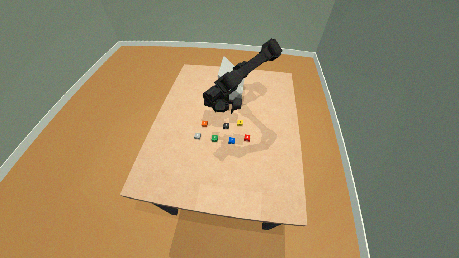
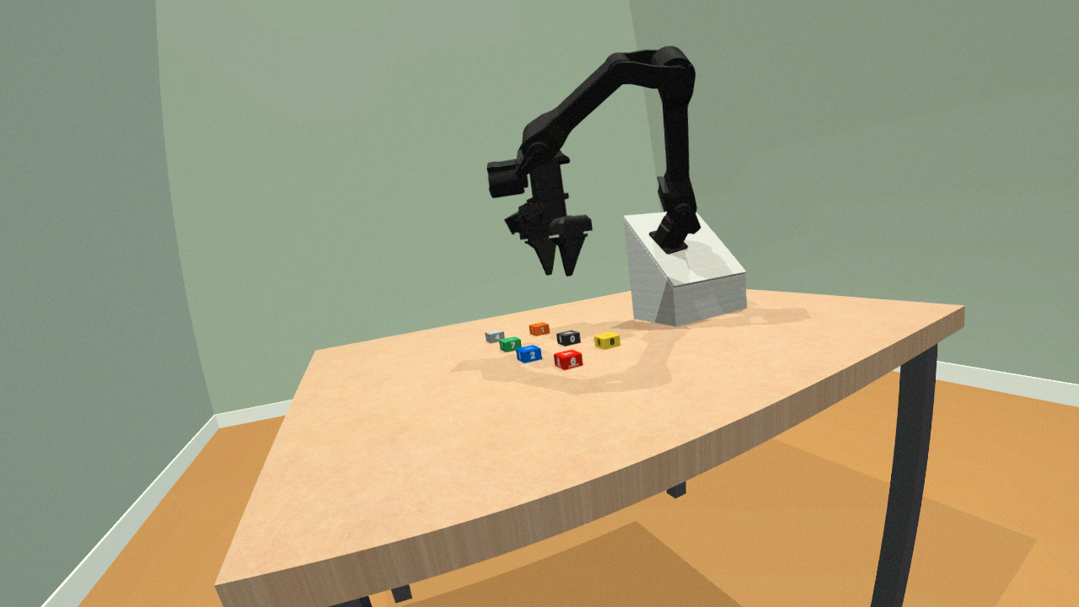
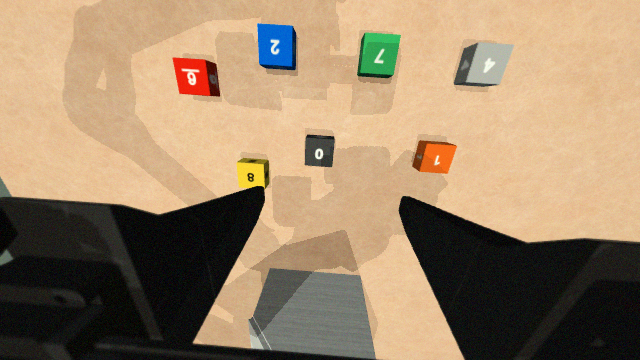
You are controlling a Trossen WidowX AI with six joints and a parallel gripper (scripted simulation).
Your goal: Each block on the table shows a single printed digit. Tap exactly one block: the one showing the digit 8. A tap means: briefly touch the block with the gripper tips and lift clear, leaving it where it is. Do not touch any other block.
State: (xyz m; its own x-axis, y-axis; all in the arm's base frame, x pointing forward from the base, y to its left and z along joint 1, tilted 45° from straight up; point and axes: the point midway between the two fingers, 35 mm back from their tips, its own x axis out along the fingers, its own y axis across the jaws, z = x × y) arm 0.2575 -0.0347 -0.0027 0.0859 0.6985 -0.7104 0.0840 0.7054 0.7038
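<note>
Right now my gripper tip is 110 mm above the yellow block, 90 mm to the right of it and 20 mm past it. From my gripper tip the other things lie so: black 0 block (110 mm below, 10 mm to the left); then green 7 block (110 mm below, 90 mm ahead, 50 mm to the right); then blue 2 block (110 mm below, 100 mm ahead, 50 mm to the left).
</note>
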